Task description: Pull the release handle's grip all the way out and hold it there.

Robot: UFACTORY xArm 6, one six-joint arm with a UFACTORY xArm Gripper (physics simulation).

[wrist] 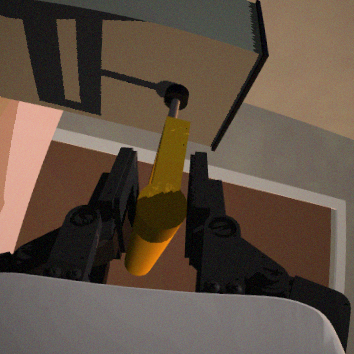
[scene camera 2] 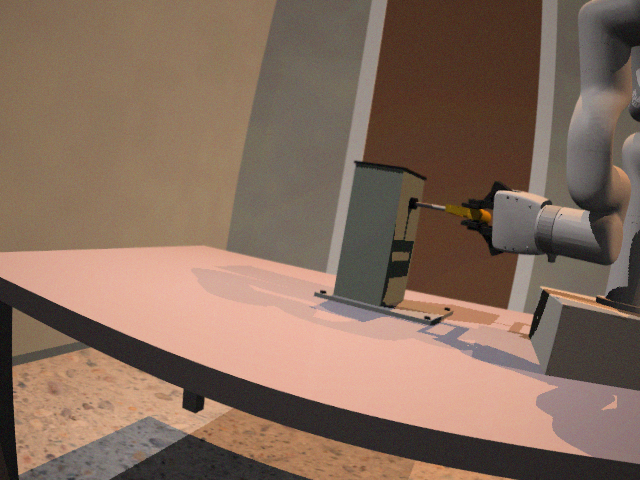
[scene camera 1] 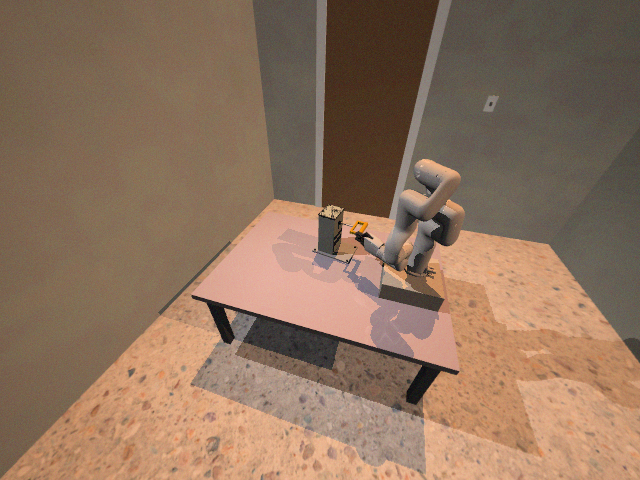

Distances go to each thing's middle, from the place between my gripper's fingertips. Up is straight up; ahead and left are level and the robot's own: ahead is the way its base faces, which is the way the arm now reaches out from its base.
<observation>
I see the base plate (scene camera 2: 418, 312) 14 cm ahead of my hand, 7 cm to the right of it and 20 cm below it.
</observation>
